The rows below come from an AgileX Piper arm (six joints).
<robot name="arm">
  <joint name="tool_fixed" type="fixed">
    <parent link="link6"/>
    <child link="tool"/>
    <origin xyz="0 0 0" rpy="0 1.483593 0"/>
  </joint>
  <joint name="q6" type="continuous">
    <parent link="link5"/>
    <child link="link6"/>
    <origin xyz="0.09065 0 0.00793"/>
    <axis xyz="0.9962 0 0.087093"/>
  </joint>
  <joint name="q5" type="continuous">
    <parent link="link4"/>
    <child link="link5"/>
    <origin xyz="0 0 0"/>
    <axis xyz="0 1 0"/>
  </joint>
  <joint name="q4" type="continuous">
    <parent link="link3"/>
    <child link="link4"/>
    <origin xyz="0.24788 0 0.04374"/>
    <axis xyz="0.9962 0 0.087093"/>
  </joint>
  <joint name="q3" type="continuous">
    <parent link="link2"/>
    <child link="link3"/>
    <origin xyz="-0.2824 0 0.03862"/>
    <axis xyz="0 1 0"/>
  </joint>
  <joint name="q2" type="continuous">
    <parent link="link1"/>
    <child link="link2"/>
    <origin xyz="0 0 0"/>
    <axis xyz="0 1 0"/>
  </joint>
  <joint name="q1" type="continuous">
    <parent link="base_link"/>
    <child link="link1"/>
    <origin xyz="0 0 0.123"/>
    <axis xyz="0 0 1"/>
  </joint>
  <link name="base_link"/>
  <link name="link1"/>
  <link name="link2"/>
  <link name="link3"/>
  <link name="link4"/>
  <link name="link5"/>
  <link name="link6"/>
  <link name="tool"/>
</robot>
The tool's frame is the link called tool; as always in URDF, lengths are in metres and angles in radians. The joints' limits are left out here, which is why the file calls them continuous.
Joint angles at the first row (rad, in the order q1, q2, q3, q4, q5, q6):
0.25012 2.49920 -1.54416 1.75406 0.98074 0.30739
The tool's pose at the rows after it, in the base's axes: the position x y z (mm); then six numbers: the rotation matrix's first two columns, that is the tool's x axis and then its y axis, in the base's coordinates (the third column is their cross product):
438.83 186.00 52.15 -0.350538 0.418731 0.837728 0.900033 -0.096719 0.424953
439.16 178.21 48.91 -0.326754 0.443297 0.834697 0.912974 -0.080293 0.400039
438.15 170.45 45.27 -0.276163 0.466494 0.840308 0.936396 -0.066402 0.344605
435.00 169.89 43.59 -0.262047 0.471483 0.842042 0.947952 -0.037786 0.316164
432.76 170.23 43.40 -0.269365 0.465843 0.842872 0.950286 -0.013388 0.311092
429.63 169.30 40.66 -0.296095 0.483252 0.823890 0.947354 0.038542 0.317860
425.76 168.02 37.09 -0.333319 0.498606 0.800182 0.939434 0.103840 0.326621
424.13 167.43 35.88 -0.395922 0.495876 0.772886 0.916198 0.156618 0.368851
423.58 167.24 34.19 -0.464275 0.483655 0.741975 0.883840 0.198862 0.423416
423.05 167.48 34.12 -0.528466 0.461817 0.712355 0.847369 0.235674 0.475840
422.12 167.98 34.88 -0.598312 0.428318 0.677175 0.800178 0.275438 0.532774
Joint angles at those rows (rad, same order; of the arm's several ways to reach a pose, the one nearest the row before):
0.24503 2.50111 -1.54417 1.73907 0.96985 0.27420
0.22853 2.50114 -1.54419 1.68368 0.96039 0.31793
0.21229 2.50114 -1.54419 1.61223 0.95671 0.39974
0.21117 2.50110 -1.54415 1.56396 0.96773 0.44047
0.21117 2.50113 -1.54419 1.54102 0.98404 0.44680
0.21115 2.50111 -1.54415 1.48480 0.98405 0.44678
0.21117 2.50228 -1.54419 1.41873 0.98701 0.44065
0.21116 2.50227 -1.54418 1.39106 0.98937 0.38787
0.21116 2.50548 -1.54417 1.38594 0.98937 0.31204
0.21116 2.50648 -1.54417 1.38615 0.99636 0.23740
0.21116 2.50647 -1.54415 1.38615 1.01065 0.15345

